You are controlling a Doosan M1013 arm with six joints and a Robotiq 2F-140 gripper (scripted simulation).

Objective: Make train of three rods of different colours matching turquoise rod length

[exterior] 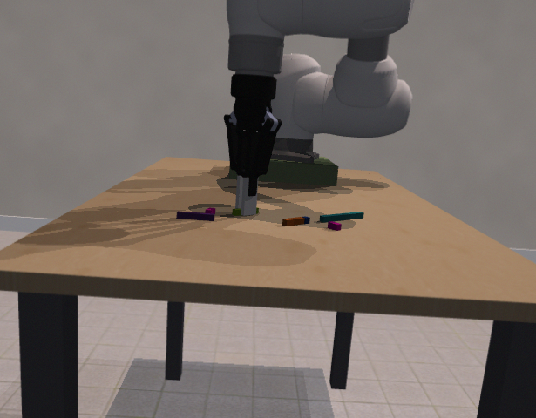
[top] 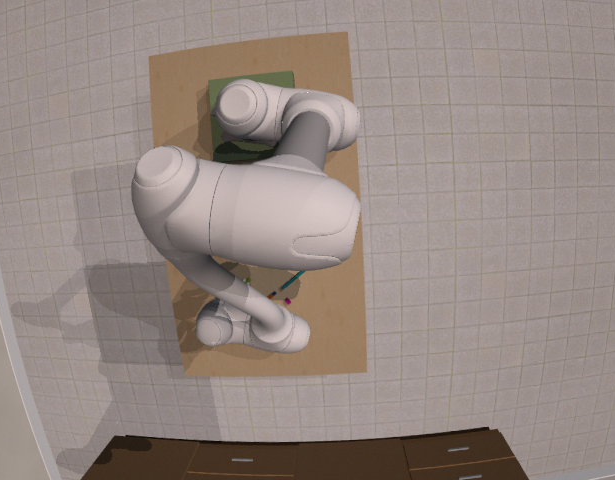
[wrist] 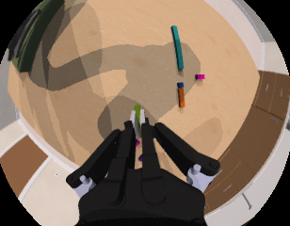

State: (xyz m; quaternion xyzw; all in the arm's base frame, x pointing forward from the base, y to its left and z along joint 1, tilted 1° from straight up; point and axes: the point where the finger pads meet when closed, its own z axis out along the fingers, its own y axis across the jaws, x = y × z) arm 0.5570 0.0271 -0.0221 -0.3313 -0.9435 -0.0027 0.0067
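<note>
Now: hand 4 cm short of the orange rod, 9 cm to the right of it and 3 cm above it. Also, from my hand: blue rod 2 cm ahead, 11 cm to the left, 3 cm below; lime rod 3 cm below; purple rod 8 cm ahead, 6 cm to the right, 3 cm below.
</note>
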